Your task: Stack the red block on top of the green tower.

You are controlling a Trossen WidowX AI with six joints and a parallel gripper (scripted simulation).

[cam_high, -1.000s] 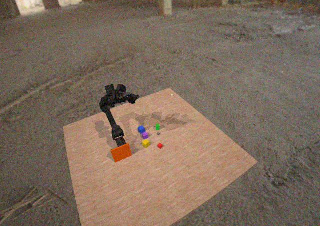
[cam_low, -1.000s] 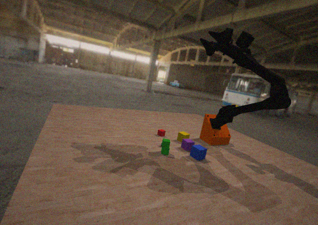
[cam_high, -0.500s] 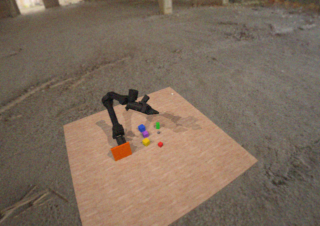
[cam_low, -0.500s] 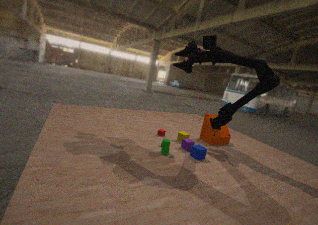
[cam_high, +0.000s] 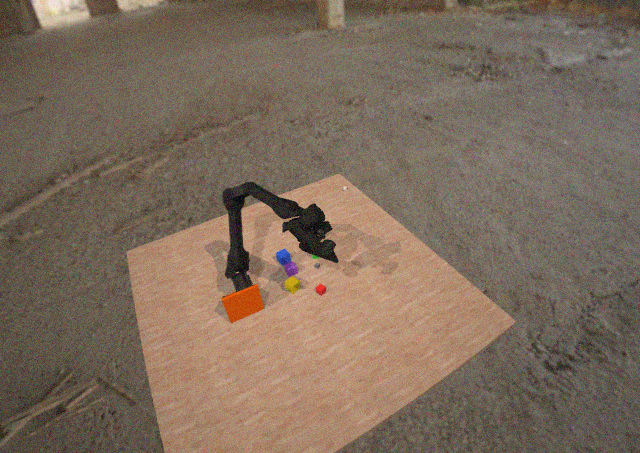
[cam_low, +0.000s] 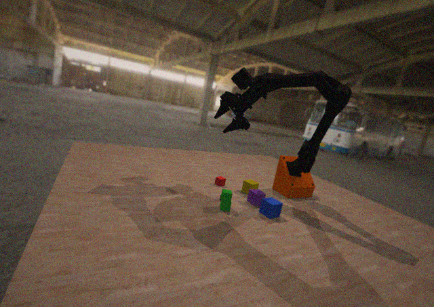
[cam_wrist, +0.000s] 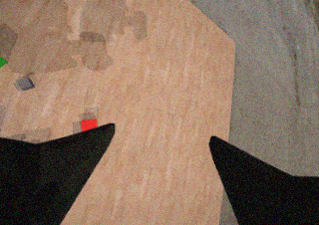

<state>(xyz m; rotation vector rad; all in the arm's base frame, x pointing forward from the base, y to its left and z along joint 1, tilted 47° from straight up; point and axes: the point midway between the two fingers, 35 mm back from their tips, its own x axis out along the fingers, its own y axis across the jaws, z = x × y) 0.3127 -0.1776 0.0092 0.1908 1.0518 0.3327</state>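
Right now my gripper tip is 220 mm above the red block, 60 mm to the right of it and 30 mm past it. The rest, counted from my gripper tip: tiny grey cube (230 mm below, 190 mm to the left, 20 mm ahead); purple block (220 mm to the left, 210 mm below, 100 mm behind); yellow block (210 mm below, 130 mm to the left, 120 mm behind).
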